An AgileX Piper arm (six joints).
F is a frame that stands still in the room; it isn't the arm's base.
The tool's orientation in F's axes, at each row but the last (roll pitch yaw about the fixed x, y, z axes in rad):
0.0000 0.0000 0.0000
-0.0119 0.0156 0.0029
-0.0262 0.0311 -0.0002
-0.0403 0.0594 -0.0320
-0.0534 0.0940 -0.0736
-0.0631 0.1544 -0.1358
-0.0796 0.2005 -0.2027
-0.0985 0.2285 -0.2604
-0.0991 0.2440 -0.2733
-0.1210 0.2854 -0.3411
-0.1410 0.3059 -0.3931
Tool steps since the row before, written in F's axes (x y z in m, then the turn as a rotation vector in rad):
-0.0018 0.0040 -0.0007 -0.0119 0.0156 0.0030
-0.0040 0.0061 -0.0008 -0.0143 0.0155 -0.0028
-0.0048 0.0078 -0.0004 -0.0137 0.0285 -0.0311
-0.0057 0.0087 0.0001 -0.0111 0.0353 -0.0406
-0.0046 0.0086 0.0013 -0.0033 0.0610 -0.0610
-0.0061 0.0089 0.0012 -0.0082 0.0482 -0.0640
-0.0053 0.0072 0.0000 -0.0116 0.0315 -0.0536
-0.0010 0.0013 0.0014 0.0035 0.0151 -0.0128
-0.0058 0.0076 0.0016 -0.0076 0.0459 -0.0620
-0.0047 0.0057 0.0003 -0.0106 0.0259 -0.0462
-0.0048 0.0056 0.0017 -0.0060 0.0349 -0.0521
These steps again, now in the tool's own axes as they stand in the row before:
-0.0018 0.0040 -0.0007 -0.0119 0.0156 0.0030
-0.0040 0.0061 -0.0008 -0.0142 0.0156 -0.0028
-0.0048 0.0078 -0.0003 -0.0127 0.0293 -0.0308
-0.0060 0.0085 0.0001 -0.0098 0.0366 -0.0398
-0.0053 0.0082 0.0012 -0.0020 0.0638 -0.0581
-0.0073 0.0080 0.0006 -0.0046 0.0507 -0.0624
-0.0065 0.0061 -0.0008 -0.0067 0.0329 -0.0536
-0.0016 0.0009 0.0012 0.0024 0.0167 -0.0110
-0.0078 0.0058 0.0003 -0.0041 0.0484 -0.0604
-0.0062 0.0040 -0.0010 -0.0049 0.0267 -0.0467
-0.0068 0.0034 0.0001 -0.0023 0.0374 -0.0506

